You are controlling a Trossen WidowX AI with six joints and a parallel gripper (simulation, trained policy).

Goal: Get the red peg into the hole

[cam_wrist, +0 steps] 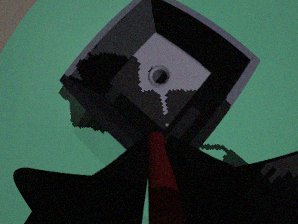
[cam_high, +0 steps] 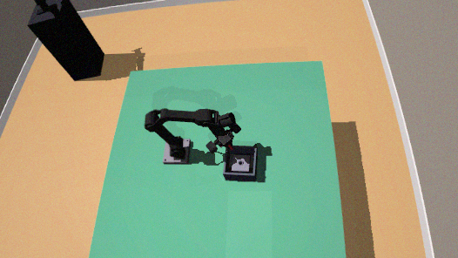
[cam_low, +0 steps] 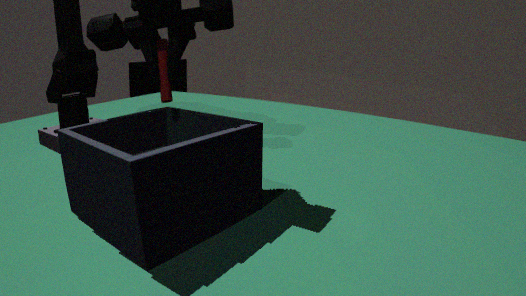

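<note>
Right now the red peg is 20 mm above my gripper tip, 10 mm to the left of it and 10 mm behind it. The rest, counted from my gripper tip: dark box 110 mm below, 60 mm to the right, 40 mm ahead; grey plate 90 mm below, 60 mm to the right, 40 mm ahead.
</note>
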